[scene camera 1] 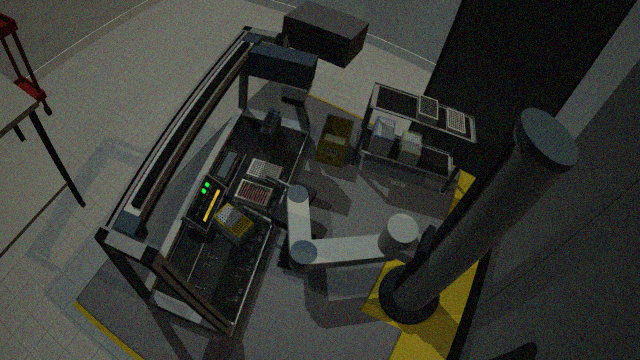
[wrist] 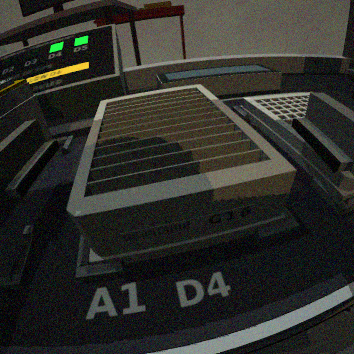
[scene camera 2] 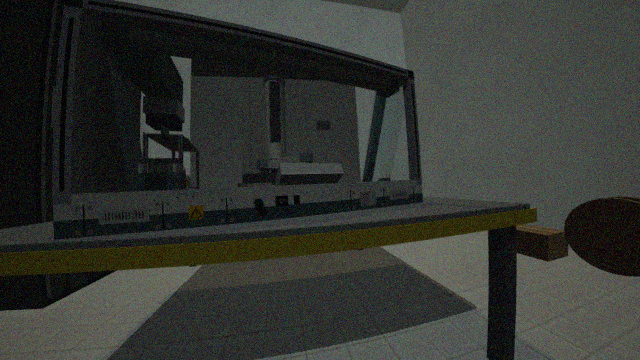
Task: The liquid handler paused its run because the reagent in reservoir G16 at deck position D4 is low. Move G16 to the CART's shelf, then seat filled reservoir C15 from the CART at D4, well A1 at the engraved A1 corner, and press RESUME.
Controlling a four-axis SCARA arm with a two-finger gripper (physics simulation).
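Places are measured from the arm's base along level axes (x back, y right, z up), in centimetres.
Pixels of known places: gripper, fingertip midpoint: [scene camera 1: 254, 191] [wrist: 169, 115] [scene camera 2: 262, 184]; arm's base, link origin: [scene camera 1: 409, 294].
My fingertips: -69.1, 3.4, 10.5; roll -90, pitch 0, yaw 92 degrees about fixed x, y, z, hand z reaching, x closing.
For each thing: its middle in the pictures, then the offset to it from my fingertips, as dx, dy, dz. "spot": a spot on its surface instead.
- Reservoir G16, body centre: [wrist: 164, 143] [scene camera 1: 253, 194] -0.2, -0.5, -1.8
- engraved A1, surface spot: [wrist: 116, 300] spot: +8.3, -2.1, -3.4
- status panel, surface spot: [wrist: 75, 85] spot: -8.2, -9.2, +0.8
- cart, surface spot: [scene camera 1: 474, 131] spot: +65.0, +56.0, +26.2
- white grid plate, body centre: [wrist: 322, 127] [scene camera 1: 264, 171] -2.9, +11.4, -2.7
- blue-topped plate, surface spot: [wrist: 215, 72] [scene camera 1: 229, 166] spot: -15.3, +4.6, -1.1
- yellow tip box, body centre: [scene camera 1: 232, 223] +0.9, -16.3, +0.2
- yellow bin, body centre: [scene camera 1: 332, 148] +13.0, +41.8, -7.4
Reservoir G16 [wrist: 185, 220] [scene camera 1: 254, 192] sits on the deck position marked D4, its label side facing the wrist camera. The engraved A1 [wrist: 116, 300] shows before its near left corner. My gripper [wrist: 169, 115] is open, with one finger on each side of G16 and a visible gap at both sides. The status panel [wrist: 75, 85] [scene camera 1: 204, 202] shows green lights at D4 and D5 and an amber LOW D4 bar; a RESUME button cannot be made out. The cart [scene camera 1: 474, 131] stands at the right of scene camera 1's view; which item on it is C15 cannot be read.
A white grid plate [scene camera 1: 264, 169] [wrist: 280, 106] and a blue-topped plate [scene camera 1: 227, 165] [wrist: 215, 72] lie close to G16. A yellow tip box [scene camera 1: 234, 220] stands on G16's other side. A yellow bin [scene camera 1: 334, 141] stands between the deck and the cart.
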